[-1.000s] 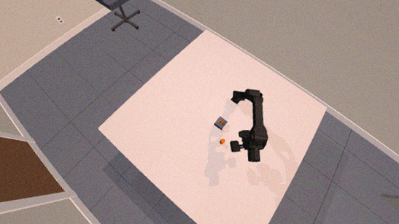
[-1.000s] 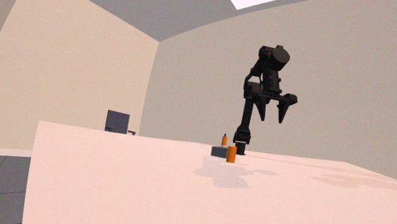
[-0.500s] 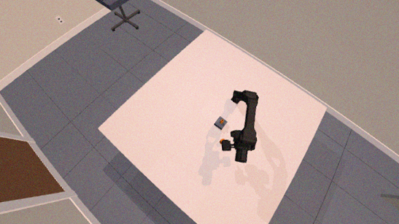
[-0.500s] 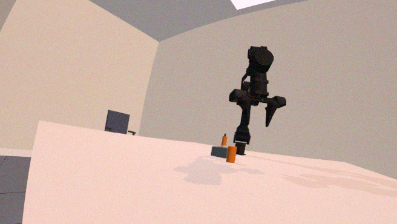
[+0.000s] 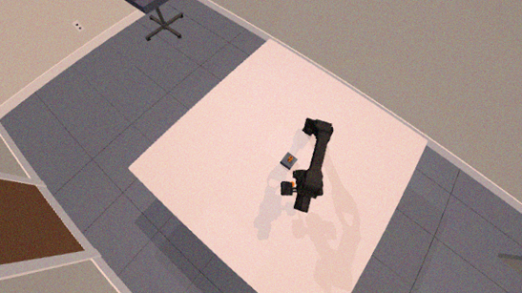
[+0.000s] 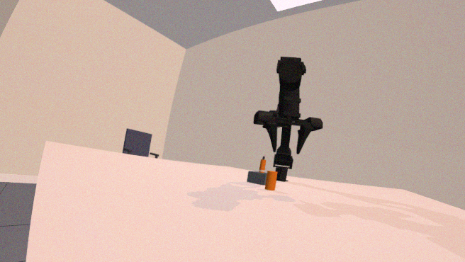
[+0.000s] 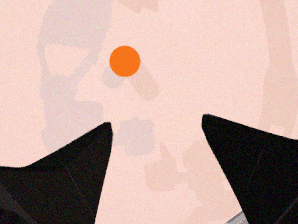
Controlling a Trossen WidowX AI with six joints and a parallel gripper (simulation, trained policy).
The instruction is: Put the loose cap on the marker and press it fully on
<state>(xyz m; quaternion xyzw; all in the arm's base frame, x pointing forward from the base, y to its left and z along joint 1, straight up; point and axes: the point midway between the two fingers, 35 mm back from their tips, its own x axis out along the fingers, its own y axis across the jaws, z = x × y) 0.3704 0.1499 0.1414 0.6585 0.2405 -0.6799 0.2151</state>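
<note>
The orange cap lies 20 mm behind my gripper tip, 40 mm to the right of it and 80 mm below it. Also, from my gripper tip: grey holder block: 120 mm behind, 130 mm to the right, 90 mm below; orange marker: 120 mm behind, 130 mm to the right, 40 mm below.
</note>
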